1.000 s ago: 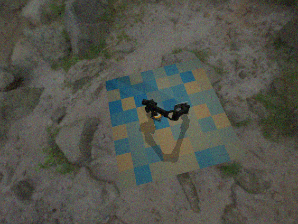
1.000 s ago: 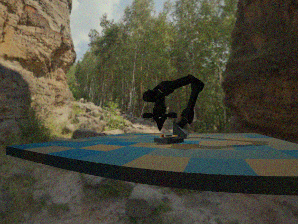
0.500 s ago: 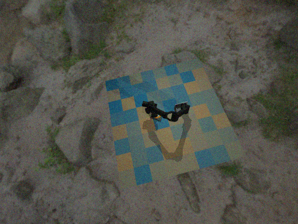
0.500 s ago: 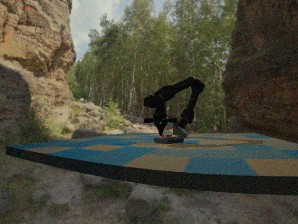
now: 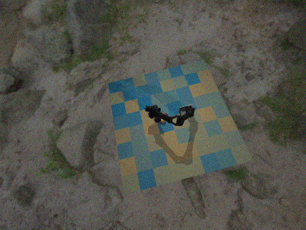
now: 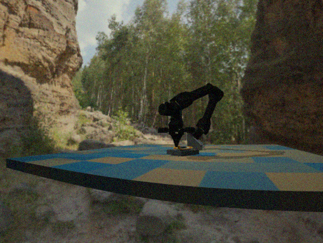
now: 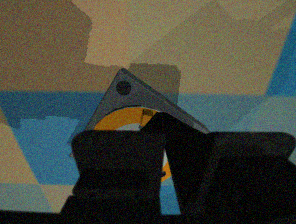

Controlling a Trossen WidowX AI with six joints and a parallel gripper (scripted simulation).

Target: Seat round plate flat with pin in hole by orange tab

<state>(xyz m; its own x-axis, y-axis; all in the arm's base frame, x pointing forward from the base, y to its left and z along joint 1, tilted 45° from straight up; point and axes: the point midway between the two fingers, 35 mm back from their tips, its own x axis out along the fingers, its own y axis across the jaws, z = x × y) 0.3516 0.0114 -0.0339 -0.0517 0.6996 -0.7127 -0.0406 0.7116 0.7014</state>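
Now: the base 50 mm behind my gripper tip, 20 mm to the left of it and 20 mm below it.
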